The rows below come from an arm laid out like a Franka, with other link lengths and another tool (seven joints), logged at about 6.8 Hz.
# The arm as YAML. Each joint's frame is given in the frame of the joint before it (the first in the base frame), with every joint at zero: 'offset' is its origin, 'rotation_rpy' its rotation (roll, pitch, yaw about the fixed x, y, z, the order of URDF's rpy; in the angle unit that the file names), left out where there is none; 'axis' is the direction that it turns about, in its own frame. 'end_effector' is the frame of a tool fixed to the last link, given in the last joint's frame.
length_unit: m
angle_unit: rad
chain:
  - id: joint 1
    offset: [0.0, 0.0, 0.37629]
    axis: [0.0, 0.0, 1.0]
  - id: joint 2
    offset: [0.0, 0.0, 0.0]
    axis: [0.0, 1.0, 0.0]
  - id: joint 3
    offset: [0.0, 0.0, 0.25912]
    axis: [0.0, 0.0, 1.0]
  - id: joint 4
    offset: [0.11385, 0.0, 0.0]
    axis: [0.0, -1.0, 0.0]
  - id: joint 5
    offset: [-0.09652, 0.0, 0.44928]
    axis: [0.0, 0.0, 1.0]
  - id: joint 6
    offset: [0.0, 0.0, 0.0]
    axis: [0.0, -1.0, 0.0]
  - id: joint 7
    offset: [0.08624, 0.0, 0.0]
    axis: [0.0, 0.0, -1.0]
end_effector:
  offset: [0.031, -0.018, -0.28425]
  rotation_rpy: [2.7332, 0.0, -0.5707]
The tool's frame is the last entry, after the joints.
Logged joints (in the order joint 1, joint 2, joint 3, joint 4, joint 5, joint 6, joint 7), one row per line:
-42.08 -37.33 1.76 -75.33 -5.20 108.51 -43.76
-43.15 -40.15 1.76 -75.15 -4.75 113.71 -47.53
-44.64 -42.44 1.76 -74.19 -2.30 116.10 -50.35
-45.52 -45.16 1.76 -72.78 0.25 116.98 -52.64
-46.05 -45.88 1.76 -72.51 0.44 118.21 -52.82
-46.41 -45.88 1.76 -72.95 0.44 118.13 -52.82
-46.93 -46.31 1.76 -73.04 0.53 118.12 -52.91
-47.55 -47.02 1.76 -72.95 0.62 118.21 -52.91
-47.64 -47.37 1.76 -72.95 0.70 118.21 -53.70
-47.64 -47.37 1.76 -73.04 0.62 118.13 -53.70
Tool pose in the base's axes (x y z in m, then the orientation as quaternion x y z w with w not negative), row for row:
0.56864 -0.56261 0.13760 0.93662 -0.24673 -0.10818 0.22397
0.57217 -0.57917 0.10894 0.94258 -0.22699 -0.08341 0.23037
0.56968 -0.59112 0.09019 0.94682 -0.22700 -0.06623 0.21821
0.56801 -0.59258 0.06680 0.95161 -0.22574 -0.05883 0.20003
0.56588 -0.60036 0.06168 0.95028 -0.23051 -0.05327 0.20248
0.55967 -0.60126 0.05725 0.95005 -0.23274 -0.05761 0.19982
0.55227 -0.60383 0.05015 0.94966 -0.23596 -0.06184 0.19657
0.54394 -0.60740 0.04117 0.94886 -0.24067 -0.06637 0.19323
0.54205 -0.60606 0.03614 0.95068 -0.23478 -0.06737 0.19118
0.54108 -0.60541 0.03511 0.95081 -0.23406 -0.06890 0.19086
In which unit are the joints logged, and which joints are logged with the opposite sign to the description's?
The joints are logged in degrees. Opposite sign: joint 2, joint 3.
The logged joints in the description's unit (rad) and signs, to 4 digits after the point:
-0.7344 0.6515 -0.0307 -1.3148 -0.0908 1.8939 -0.7638
-0.7531 0.7007 -0.0307 -1.3116 -0.0829 1.9846 -0.8296
-0.7791 0.7407 -0.0307 -1.2949 -0.0401 2.0263 -0.8788
-0.7945 0.7882 -0.0307 -1.2703 0.0044 2.0417 -0.9187
-0.8037 0.8008 -0.0307 -1.2655 0.0077 2.0632 -0.9219
-0.8100 0.8008 -0.0307 -1.2732 0.0077 2.0618 -0.9219
-0.8191 0.8083 -0.0307 -1.2748 0.0093 2.0616 -0.9235
-0.8299 0.8207 -0.0307 -1.2732 0.0108 2.0632 -0.9235
-0.8315 0.8268 -0.0307 -1.2732 0.0122 2.0632 -0.9372
-0.8315 0.8268 -0.0307 -1.2748 0.0108 2.0618 -0.9372

